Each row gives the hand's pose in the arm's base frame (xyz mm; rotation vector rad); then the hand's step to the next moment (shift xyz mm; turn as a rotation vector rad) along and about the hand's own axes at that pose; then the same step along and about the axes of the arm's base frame.
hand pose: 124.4 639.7 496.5 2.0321 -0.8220 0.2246
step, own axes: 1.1 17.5 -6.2 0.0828 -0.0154 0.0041
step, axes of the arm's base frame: -9.2 -2.0 16.0 0.0722 -0.0361 0.0244
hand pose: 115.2 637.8 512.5 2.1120 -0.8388 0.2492
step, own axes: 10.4 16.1 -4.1 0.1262 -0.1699 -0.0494
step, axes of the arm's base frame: -2.0 -8.8 17.4 0.2104 0.0508 -0.0198
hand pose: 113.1 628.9 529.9 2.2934 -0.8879 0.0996
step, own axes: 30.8 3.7 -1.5 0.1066 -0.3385 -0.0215
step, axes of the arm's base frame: 21.5 -18.7 12.3 0.2959 0.1370 -0.1416
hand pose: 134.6 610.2 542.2 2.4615 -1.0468 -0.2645
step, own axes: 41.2 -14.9 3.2 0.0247 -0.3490 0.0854
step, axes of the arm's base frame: 36.9 -21.6 -9.9 0.2092 0.1673 -0.2407
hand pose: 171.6 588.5 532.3 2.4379 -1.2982 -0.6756
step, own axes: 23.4 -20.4 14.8 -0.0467 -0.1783 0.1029
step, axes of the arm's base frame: 17.6 -9.0 -28.2 0.0468 0.1327 -0.1574
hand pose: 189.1 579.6 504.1 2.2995 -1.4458 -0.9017
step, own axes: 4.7 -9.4 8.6 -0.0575 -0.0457 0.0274
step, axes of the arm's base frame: 2.6 1.0 -13.3 -0.0025 0.0743 -0.0249
